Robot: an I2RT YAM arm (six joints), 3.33 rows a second.
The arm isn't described. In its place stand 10 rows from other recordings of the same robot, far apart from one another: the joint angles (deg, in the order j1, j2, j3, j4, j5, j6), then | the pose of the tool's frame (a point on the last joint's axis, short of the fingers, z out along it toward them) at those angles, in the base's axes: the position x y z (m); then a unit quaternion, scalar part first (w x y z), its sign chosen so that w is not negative.
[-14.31 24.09 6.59 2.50 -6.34 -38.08] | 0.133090 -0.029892 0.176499 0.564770 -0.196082 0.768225 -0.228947
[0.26 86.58 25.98 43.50 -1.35 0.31] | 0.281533 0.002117 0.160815 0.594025 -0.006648 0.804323 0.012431
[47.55 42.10 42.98 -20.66 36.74 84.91] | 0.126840 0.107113 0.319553 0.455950 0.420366 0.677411 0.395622
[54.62 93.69 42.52 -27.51 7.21 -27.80] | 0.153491 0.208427 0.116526 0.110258 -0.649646 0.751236 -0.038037
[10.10 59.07 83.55 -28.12 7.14 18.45] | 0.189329 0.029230 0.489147 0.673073 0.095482 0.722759 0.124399
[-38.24 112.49 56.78 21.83 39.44 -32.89] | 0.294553 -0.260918 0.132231 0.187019 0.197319 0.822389 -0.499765
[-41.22 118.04 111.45 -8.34 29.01 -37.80] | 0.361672 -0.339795 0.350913 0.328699 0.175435 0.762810 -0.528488
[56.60 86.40 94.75 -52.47 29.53 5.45] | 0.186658 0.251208 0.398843 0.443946 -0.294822 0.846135 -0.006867
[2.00 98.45 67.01 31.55 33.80 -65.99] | 0.403148 -0.005738 0.298232 0.465536 -0.207332 0.675437 -0.532986
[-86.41 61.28 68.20 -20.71 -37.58 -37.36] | 0.035970 -0.226584 0.409741 0.498856 0.128383 0.760243 -0.395842
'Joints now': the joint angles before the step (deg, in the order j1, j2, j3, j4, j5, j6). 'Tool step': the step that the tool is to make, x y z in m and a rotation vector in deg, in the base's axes. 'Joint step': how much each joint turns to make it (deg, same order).
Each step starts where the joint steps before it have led.
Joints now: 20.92, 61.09, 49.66, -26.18, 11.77, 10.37
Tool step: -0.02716, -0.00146, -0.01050, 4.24, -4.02, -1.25
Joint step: 2.63, -7.91, -7.38, 3.85, 1.77, 4.31
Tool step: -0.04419, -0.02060, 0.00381, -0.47, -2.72, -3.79
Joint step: 0.53, -13.33, -3.61, -7.71, 4.47, 1.05
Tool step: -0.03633, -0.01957, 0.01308, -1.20, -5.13, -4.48
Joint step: 0.09, -11.02, 0.27, -6.87, 5.54, -0.62
